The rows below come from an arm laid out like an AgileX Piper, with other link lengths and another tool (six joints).
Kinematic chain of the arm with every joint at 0, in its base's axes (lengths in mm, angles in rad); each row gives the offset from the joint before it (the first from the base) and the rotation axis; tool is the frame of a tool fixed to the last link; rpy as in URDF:
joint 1: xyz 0 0 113.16 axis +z
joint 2: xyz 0 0 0 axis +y
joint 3: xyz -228.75 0 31.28 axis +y
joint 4: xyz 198.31 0 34.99 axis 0.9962 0 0.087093
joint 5: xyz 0 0 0 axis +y
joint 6: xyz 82.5 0 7.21 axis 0.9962 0 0.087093
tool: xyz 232.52 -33 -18.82 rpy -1.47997 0.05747 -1.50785
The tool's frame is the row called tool.
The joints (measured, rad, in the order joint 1, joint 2, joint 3, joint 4, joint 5, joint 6), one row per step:
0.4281, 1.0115, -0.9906, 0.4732, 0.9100, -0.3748
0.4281, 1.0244, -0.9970, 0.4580, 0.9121, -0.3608
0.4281, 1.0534, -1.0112, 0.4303, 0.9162, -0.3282
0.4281, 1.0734, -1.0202, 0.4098, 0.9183, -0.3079
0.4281, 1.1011, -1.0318, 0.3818, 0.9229, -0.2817
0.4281, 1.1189, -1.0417, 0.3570, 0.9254, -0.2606
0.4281, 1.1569, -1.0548, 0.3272, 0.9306, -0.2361
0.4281, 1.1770, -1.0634, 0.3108, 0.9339, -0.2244
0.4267, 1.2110, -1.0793, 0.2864, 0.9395, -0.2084
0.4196, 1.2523, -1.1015, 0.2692, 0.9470, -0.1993
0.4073, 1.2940, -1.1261, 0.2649, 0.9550, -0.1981
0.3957, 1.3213, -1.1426, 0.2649, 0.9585, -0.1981
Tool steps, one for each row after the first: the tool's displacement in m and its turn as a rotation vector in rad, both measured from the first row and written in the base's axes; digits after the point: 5 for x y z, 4 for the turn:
0.00170, -0.00277, -0.00307, -0.0110, 0.0096, -0.0093
0.00486, -0.00757, -0.00937, -0.0294, 0.0338, -0.0312
0.00728, -0.01137, -0.01390, -0.0444, 0.0484, -0.0454
0.00999, -0.01684, -0.02061, -0.0668, 0.0692, -0.0633
0.01291, -0.02171, -0.02432, -0.0842, 0.0791, -0.0785
0.01568, -0.02789, -0.03345, -0.1135, 0.1055, -0.0953
0.01744, -0.03127, -0.03772, -0.1297, 0.1171, -0.1031
0.02069, -0.03656, -0.04421, -0.1551, 0.1350, -0.1149
0.02497, -0.04136, -0.05062, -0.1782, 0.1555, -0.1264
0.02933, -0.04436, -0.05604, -0.1921, 0.1771, -0.1363
0.03298, -0.04646, -0.05925, -0.1975, 0.1908, -0.1462

